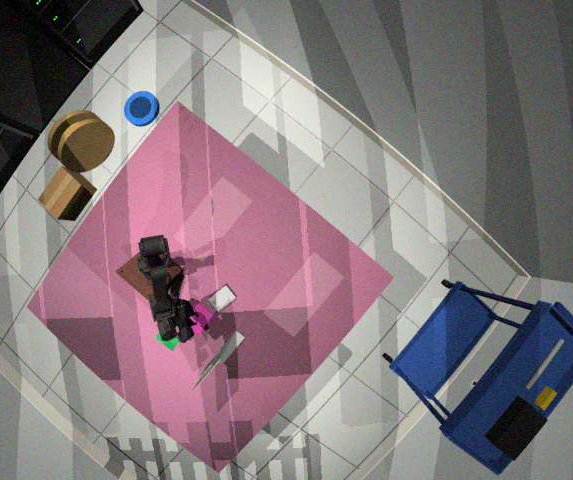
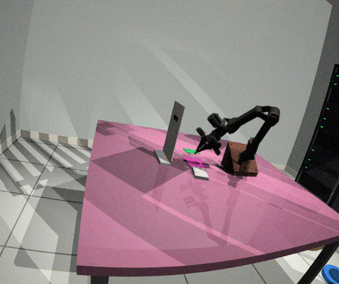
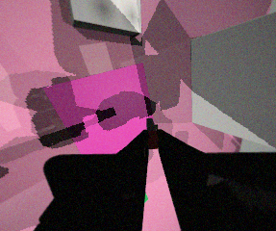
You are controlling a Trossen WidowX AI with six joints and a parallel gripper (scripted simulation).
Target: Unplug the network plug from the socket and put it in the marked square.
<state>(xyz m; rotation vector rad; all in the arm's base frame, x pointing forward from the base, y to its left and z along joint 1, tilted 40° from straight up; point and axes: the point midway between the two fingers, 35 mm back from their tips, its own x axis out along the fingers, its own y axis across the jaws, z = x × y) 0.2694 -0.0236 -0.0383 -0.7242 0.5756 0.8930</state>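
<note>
The magenta square is 1 cm behind my gripper tip and 7 cm below it. Also, from my gripper tip: red plug (right at my gripper tip); then grey block (2 cm ahead, 15 cm to the left, 6 cm below).
</note>
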